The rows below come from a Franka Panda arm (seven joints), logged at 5 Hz.
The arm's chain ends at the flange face. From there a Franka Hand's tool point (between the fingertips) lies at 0.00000 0.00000 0.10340 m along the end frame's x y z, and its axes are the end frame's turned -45 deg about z.
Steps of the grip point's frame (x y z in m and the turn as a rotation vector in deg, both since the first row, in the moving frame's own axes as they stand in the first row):
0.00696, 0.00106, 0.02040, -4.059, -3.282, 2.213
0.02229, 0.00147, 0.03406, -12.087, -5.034, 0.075
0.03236, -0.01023, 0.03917, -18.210, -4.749, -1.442
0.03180, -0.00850, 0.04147, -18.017, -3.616, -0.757
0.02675, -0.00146, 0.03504, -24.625, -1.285, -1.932
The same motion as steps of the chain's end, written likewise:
0.00486, -0.01354, 0.02083, -5.191, 0.549, 2.213
0.00789, -0.03639, 0.03675, -12.106, 4.987, 0.075
-0.00159, -0.05867, 0.04470, -16.234, 9.518, -1.442
-0.00177, -0.05551, 0.04674, -15.297, 10.183, -0.757
-0.01153, -0.05150, 0.04447, -18.321, 16.504, -1.932

